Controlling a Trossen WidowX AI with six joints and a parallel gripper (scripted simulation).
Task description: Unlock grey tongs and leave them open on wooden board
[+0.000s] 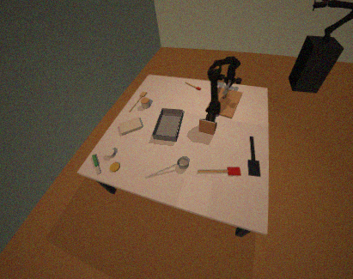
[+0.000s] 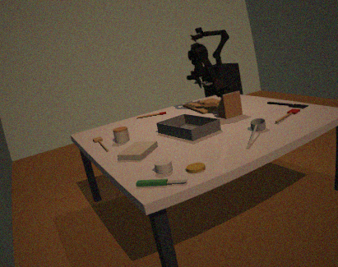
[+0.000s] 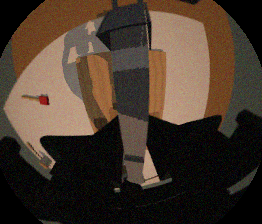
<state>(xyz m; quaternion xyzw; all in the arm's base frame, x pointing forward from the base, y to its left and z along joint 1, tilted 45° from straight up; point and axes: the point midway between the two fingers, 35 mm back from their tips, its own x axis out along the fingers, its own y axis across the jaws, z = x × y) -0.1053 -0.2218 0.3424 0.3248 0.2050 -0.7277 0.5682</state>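
Now: the wooden board 12 cm below my gripper tip, 6 cm to the left of it and 2 cm ahead of it. Round my gripper tip: red-tipped stick (33 cm ahead, 13 cm to the right, 12 cm below); then black spatula (61 cm to the left, 21 cm behind, 12 cm below); then grey roasting tin (45 cm ahead, 43 cm to the left, 10 cm below).
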